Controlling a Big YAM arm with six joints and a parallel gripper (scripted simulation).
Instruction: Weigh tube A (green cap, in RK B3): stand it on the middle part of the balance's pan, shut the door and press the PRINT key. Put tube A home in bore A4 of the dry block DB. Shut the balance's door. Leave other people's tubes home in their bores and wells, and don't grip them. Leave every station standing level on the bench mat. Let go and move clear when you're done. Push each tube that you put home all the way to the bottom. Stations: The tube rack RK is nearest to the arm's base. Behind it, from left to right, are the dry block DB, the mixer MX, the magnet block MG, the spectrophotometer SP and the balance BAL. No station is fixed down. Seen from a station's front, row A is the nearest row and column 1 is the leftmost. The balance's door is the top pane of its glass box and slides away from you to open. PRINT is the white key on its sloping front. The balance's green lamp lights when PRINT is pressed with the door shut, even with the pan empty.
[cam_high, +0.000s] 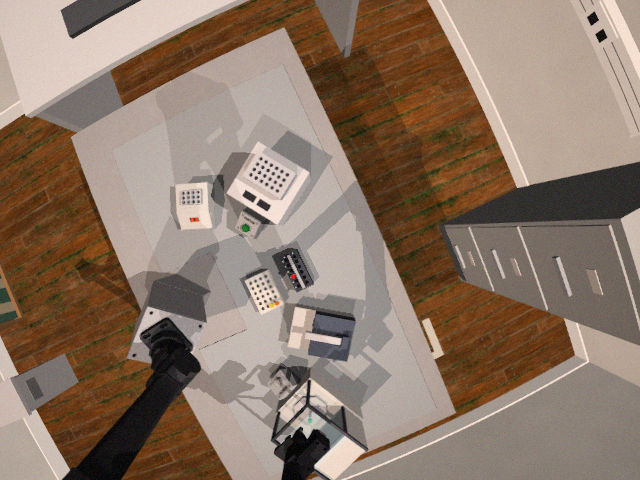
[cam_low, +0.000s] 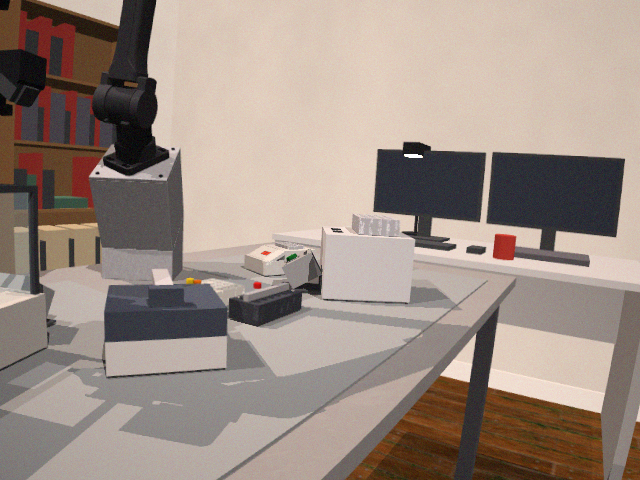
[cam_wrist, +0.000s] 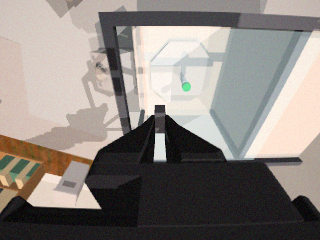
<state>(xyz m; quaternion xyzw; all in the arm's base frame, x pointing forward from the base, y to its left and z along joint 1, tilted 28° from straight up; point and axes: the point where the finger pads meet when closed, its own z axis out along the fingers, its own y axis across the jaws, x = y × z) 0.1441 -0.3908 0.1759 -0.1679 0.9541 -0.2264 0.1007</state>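
My hand is 150 mm above the white print key, 100 mm to the right of it and 30 mm past it. Round my hand: spectrophotometer: 190 mm ahead, 170 mm to the left, 160 mm below; then tinted glass pane: 30 mm to the right, 10 mm below, 10 mm ahead; then pale pan: 140 mm below, 40 mm to the right, 10 mm ahead.
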